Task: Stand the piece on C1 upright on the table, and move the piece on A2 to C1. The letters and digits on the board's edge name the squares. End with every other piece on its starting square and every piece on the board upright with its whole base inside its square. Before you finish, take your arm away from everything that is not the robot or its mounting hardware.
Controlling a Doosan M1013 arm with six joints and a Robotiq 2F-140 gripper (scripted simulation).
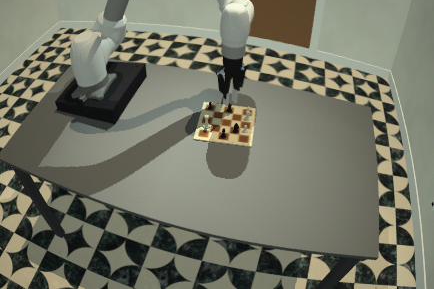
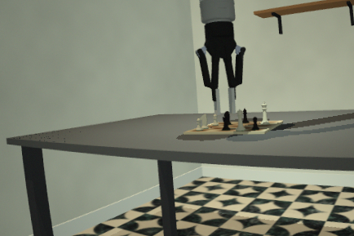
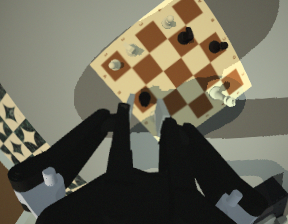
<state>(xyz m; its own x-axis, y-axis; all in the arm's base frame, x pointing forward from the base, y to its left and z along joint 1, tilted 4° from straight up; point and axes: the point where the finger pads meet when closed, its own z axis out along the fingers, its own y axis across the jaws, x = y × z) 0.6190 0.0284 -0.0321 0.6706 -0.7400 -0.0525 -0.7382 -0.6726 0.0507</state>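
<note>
Right now my hand is 80 mm above the chessboard and 70 mm to the left of it.
</note>
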